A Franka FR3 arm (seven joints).
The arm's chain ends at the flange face. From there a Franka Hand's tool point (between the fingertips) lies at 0.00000 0.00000 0.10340 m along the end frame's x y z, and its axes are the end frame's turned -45 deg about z.
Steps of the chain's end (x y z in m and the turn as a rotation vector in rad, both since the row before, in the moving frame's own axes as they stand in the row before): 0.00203, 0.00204, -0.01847, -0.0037, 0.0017, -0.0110; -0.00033, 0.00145, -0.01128, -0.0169, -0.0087, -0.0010; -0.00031, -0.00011, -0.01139, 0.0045, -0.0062, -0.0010; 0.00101, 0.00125, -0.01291, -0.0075, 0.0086, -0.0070; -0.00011, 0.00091, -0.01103, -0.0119, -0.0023, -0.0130
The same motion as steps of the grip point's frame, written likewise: -0.00015, 0.00327, -0.01847, -0.0038, -0.0014, -0.0110; -0.00313, 0.00139, -0.01130, -0.0058, -0.0181, -0.0010; -0.00027, -0.00108, -0.01139, 0.0076, -0.0012, -0.0010; -0.00009, 0.00277, -0.01292, -0.0114, 0.0008, -0.0070; -0.00175, 0.00127, -0.01104, -0.0068, -0.0100, -0.0130
